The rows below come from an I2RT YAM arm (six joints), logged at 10 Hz.
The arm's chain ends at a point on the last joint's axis. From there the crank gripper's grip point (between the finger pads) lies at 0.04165 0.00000 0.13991 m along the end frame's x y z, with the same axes.
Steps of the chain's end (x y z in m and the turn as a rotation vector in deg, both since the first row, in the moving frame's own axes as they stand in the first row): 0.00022 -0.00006 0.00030 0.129 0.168 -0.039; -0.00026 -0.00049 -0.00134 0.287 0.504 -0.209; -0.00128 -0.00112 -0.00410 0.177 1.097 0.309; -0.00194 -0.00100 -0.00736 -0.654 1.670 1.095; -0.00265 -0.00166 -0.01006 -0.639 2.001 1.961; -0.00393 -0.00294 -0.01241 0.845 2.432 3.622; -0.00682 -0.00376 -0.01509 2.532 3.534 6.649; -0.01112 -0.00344 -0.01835 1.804 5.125 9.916; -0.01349 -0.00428 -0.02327 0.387 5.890 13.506; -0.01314 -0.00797 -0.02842 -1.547 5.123 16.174
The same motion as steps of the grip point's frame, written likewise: 0.00063 -0.00040 0.00018 0.129 0.168 -0.039; 0.00097 -0.00134 -0.00171 0.287 0.504 -0.209; 0.00139 -0.00132 -0.00492 0.177 1.097 0.309; 0.00210 0.00142 -0.00865 -0.654 1.670 1.095; 0.00216 0.00140 -0.01162 -0.639 2.001 1.961; 0.00195 -0.00217 -0.01430 0.845 2.432 3.622; 0.00178 -0.00455 -0.01795 2.532 3.534 6.649; 0.00091 0.00048 -0.02257 1.804 5.125 9.916; -0.00052 0.00620 -0.02821 0.387 5.890 13.506; -0.00316 0.00904 -0.03285 -1.547 5.123 16.174
